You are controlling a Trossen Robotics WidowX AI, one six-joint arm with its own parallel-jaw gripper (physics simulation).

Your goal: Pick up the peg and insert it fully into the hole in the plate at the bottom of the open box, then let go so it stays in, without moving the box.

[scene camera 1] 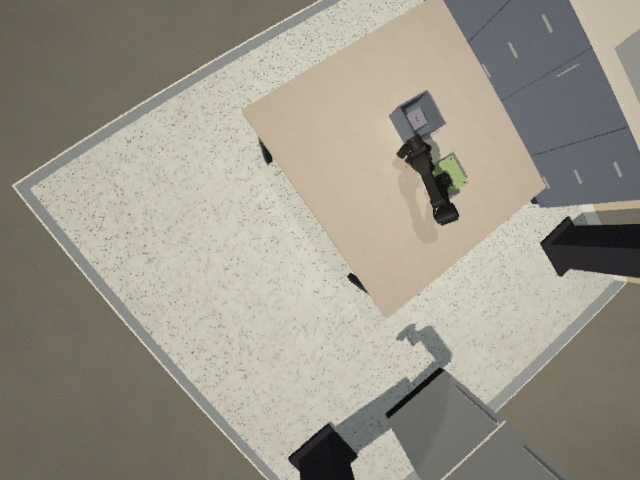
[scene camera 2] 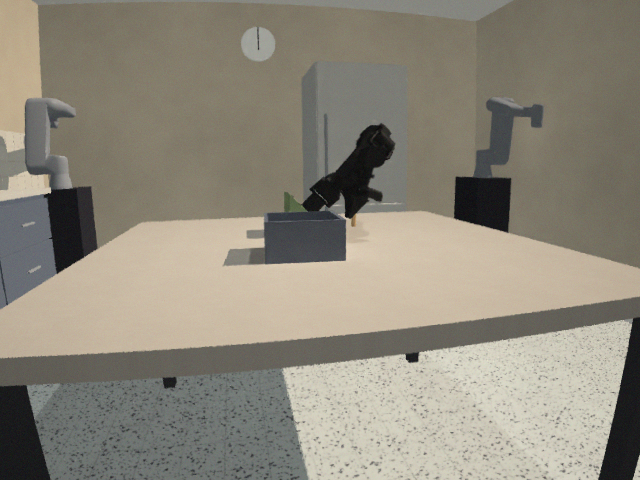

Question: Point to a blue-grey box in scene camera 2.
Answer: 314, 236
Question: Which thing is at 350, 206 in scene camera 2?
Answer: My gripper.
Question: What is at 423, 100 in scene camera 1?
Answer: A blue-grey box.
